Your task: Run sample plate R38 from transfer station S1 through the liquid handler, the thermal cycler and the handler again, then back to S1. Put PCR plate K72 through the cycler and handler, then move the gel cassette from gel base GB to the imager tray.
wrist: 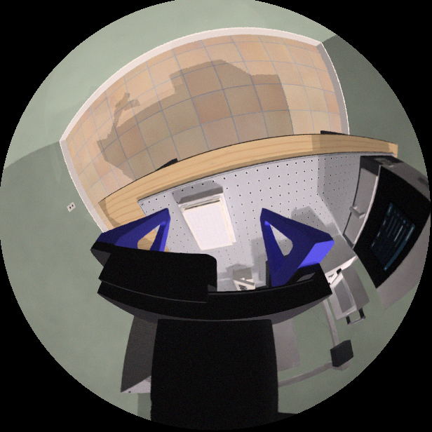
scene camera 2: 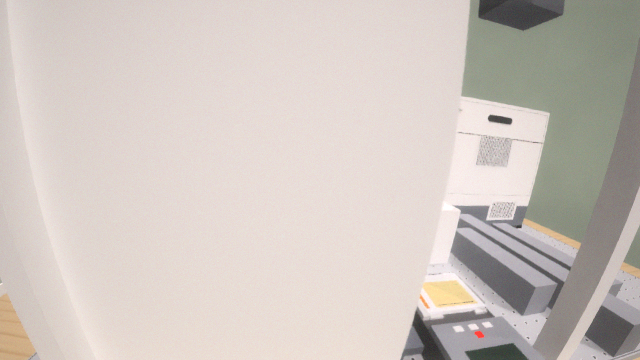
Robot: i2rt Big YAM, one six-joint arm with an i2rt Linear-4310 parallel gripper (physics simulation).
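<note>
My gripper [wrist: 214, 213] has two blue fingers standing wide apart, with nothing between them. In the wrist view a pale, flat, plate-like piece [wrist: 208, 226] lies on a low grey-white holder on the perforated board [wrist: 295, 182], seen beyond the gap between the fingertips and apart from them. No label on it can be read. In scene camera 2 a yellow square slab [scene camera 2: 450, 293] lies in a white frame with an orange mark; whether it is the gel cassette I cannot tell. The gripper does not show in scene camera 2.
A large white surface [scene camera 2: 225, 175] hides most of scene camera 2. At its right are a white cabinet [scene camera 2: 505, 172], long grey blocks [scene camera 2: 505, 265], a grey device [scene camera 2: 500, 332] with a red mark, and a slanted post [scene camera 2: 595, 260]. A dark screen instrument [wrist: 395, 232] stands right in the wrist view.
</note>
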